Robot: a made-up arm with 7 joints.
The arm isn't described. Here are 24 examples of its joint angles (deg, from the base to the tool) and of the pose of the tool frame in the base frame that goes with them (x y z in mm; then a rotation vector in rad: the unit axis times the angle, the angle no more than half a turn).
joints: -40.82 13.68 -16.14 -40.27 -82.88 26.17 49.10
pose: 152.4 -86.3 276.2 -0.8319 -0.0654 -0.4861
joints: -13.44 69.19 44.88 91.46 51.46 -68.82 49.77
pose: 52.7 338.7 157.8 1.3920 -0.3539 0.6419
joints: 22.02 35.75 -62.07 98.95 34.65 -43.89 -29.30
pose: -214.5 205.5 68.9 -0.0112 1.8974 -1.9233
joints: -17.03 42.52 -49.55 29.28 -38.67 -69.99 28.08
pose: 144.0 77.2 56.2 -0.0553 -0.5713 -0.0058
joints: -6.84 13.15 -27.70 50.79 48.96 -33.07 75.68
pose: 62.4 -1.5 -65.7 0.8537 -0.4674 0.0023
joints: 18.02 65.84 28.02 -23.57 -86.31 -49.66 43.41
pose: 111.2 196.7 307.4 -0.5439 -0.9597 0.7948
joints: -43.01 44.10 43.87 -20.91 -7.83 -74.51 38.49
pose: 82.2 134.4 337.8 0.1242 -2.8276 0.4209
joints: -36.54 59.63 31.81 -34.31 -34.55 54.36 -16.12
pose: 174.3 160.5 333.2 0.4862 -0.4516 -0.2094
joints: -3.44 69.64 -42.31 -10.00 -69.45 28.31 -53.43
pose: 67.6 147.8 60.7 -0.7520 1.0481 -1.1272
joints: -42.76 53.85 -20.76 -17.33 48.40 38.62 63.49
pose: 275.1 106.0 273.8 1.4952 -1.4151 1.0810
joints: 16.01 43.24 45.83 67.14 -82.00 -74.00 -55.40
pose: -140.2 295.5 155.8 0.7948 -0.5792 0.7695
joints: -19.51 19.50 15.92 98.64 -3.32 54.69 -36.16
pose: -64.2 119.3 -25.9 -0.8895 2.0152 0.3162
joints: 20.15 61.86 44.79 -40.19 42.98 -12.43 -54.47
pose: 80.5 155.8 316.4 2.0726 0.2780 -0.8209
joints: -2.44 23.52 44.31 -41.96 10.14 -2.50 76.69
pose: 101.3 170.4 274.3 0.5555 -1.3867 1.7235
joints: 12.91 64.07 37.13 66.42 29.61 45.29 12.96
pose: -112.7 372.1 198.7 1.3548 1.7405 1.2213
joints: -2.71 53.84 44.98 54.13 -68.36 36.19 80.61
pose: 44.3 337.4 86.3 -0.0809 1.0155 2.2243
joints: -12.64 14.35 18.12 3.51 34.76 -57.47 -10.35
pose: 151.7 87.5 128.3 0.9126 -0.9556 -0.4853
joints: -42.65 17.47 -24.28 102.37 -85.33 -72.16 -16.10
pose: 159.0 148.3 33.8 0.1290 -0.4131 0.6856
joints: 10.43 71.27 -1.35 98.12 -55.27 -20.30 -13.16
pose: -95.6 375.6 213.8 0.7981 0.7075 1.0676
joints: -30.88 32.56 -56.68 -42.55 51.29 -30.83 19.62
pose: 82.4 -87.4 183.5 0.3665 -1.9019 -1.0014
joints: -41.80 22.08 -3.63 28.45 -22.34 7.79 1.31
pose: 282.0 66.8 105.3 0.0057 -0.0838 -0.0453
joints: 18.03 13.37 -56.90 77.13 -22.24 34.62 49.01
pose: -240.2 84.6 -9.3 1.4611 1.8269 -0.2820
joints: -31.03 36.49 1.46 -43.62 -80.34 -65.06 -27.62
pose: 132.7 96.8 288.8 -0.9031 -2.1389 -0.6545
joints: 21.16 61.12 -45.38 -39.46 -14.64 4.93 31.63
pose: -8.7 33.0 86.9 0.2850 0.2574 -0.5117
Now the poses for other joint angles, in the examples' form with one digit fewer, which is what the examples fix.
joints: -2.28 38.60 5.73 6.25 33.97 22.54 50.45
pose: 145 221 82 1.587 -0.156 0.751
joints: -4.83 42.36 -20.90 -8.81 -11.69 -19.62 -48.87
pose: 142 88 104 0.258 -0.177 -1.419
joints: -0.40 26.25 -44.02 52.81 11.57 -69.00 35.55
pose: 8 35 -23 0.242 -0.207 -0.456
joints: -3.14 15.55 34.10 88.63 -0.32 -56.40 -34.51
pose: -56 146 -23 -0.037 0.405 0.056
